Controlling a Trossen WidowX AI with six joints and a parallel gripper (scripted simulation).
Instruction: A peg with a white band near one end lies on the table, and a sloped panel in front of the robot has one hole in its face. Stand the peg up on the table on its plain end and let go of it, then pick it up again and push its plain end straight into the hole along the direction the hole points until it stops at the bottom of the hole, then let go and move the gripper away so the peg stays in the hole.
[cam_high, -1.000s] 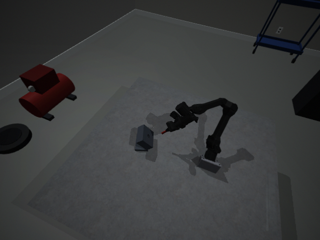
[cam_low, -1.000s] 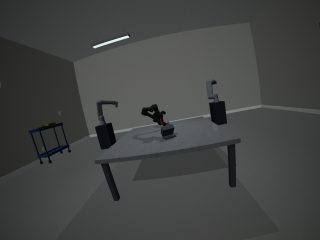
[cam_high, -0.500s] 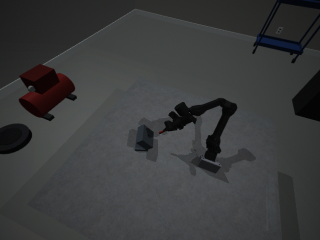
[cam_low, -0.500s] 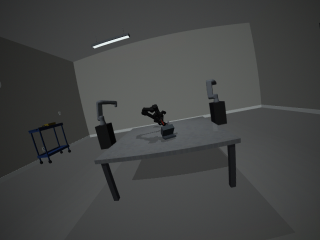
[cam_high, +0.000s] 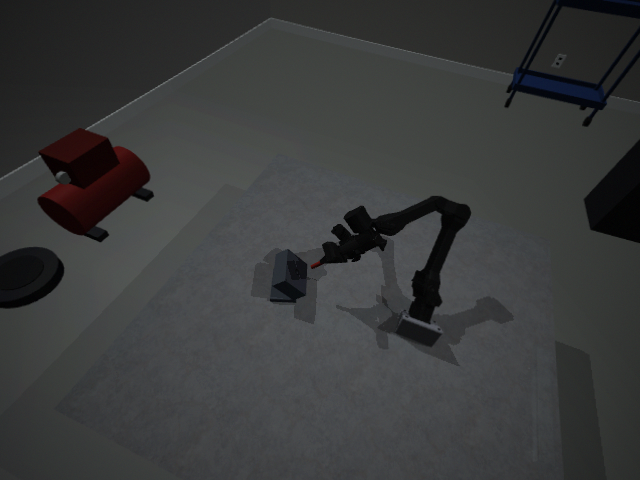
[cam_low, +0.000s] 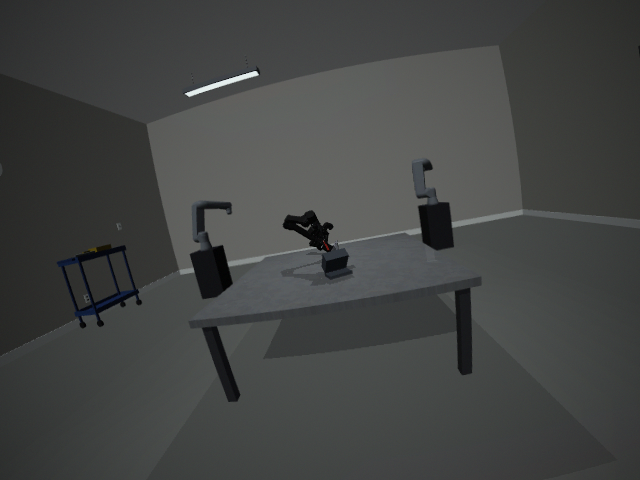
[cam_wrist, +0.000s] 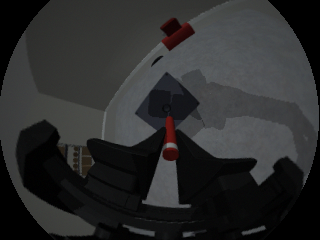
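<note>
The dark sloped panel is 9 cm ahead of my gripper tip, 8 cm below it and 4 cm to the left of it. Round my gripper tip: red peg (1 cm behind, 1 cm above).
</note>
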